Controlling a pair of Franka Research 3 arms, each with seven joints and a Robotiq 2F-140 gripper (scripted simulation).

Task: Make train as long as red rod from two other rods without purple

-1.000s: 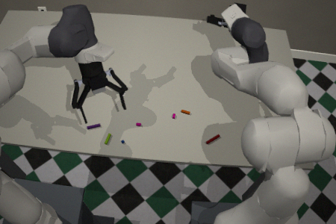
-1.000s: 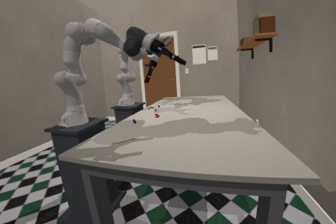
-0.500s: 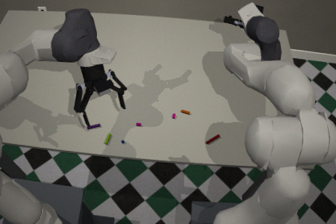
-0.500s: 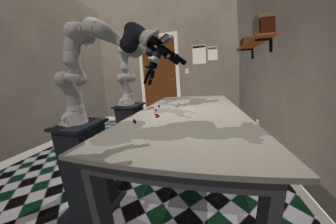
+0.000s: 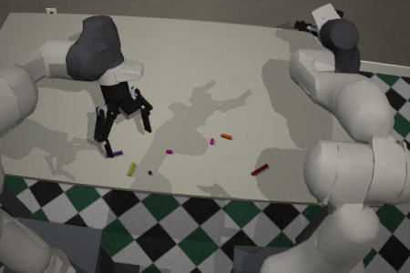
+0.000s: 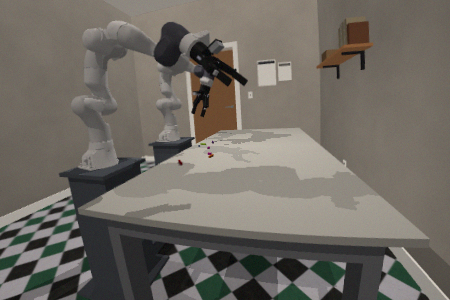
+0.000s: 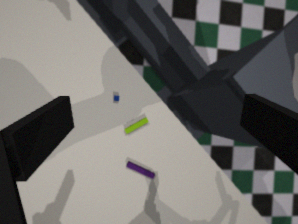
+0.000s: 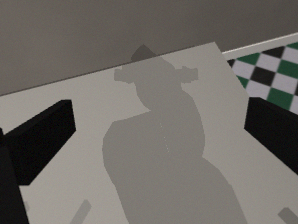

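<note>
My left hand is 230 mm above the lime rod, 20 mm to the right of it and 20 mm short of it. Round my left hand: small blue rod 230 mm below, 40 mm to the right, 10 mm ahead; orange rod 310 mm to the right, 230 mm below, 190 mm ahead; purple rod 230 mm below, 100 mm to the left, 70 mm ahead.
</note>
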